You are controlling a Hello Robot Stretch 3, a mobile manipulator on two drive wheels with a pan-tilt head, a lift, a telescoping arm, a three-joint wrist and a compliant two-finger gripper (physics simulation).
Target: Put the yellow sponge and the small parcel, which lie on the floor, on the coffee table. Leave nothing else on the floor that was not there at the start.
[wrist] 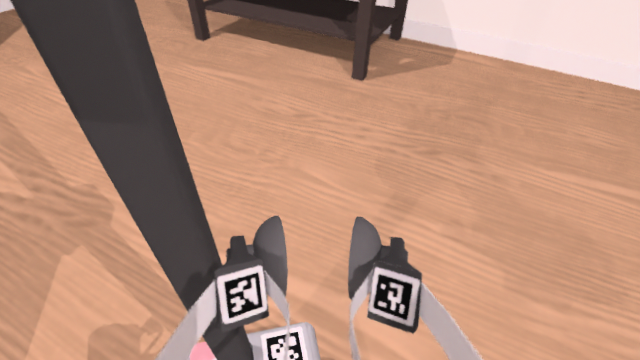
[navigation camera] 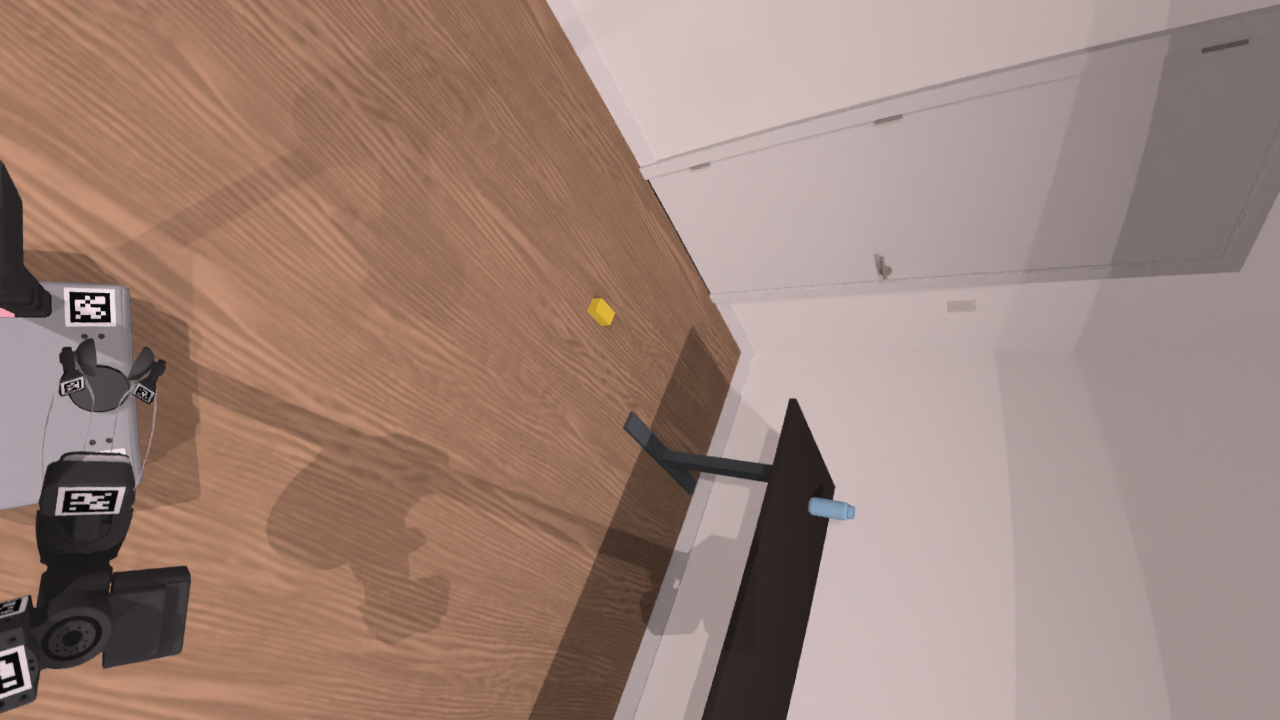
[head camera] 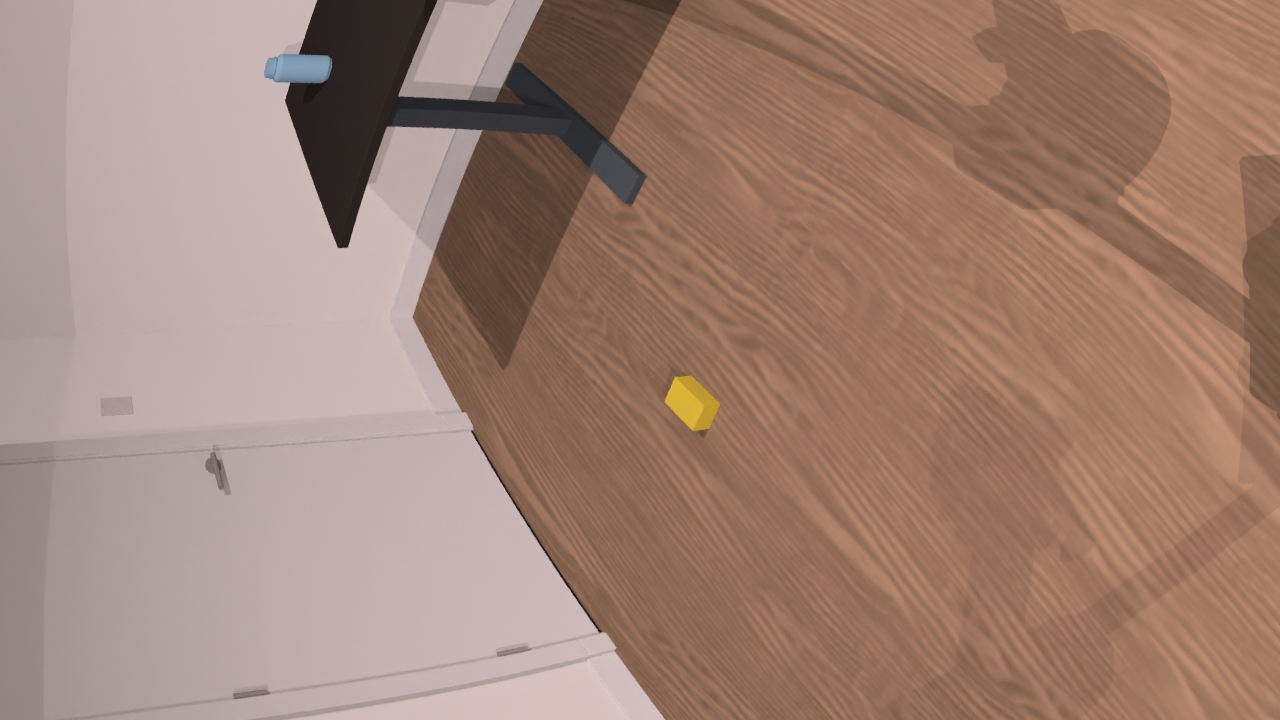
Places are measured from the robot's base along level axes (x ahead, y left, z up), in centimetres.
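Pixels of known places: gripper, fingertip midpoint: [wrist: 316, 242] [navigation camera: 118, 345]; robot's base, link origin: [navigation camera: 97, 384].
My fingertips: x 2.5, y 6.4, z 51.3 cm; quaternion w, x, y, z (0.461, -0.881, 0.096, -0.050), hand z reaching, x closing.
Note:
For each thing: its middle in the pictures, then the offset to it from my fingertips. Level surfaces: height alone.
- yellow sponge, body centre: [head camera: 692, 403] [navigation camera: 601, 312] dx +136.1, dy +10.7, dz -49.0 cm
- dark desk, surface height: dz +20.8 cm
- blue bottle, body centre: [head camera: 297, 68] [navigation camera: 831, 509] dx +178.3, dy -67.6, dz +29.0 cm
The yellow sponge [head camera: 691, 403] [navigation camera: 600, 311] lies on the wooden floor, off the corner near the door and the desk. My gripper [navigation camera: 115, 360] [wrist: 316, 242] is open and empty; in the navigation view it hangs over my own base, well apart from the sponge. The small parcel does not show in these views. A low dark table with a lower shelf [wrist: 364, 47], which may be the coffee table, stands at the top of the wrist view; its top is out of frame.
A dark desk [head camera: 358, 98] [navigation camera: 792, 573] with a grey foot [head camera: 617, 170] [navigation camera: 637, 429] stands by the wall, a blue bottle [head camera: 302, 68] [navigation camera: 830, 508] on it. A closed white door [head camera: 268, 564] [navigation camera: 805, 205] is beside that corner. My mast [wrist: 115, 125] crosses the wrist view's left side.

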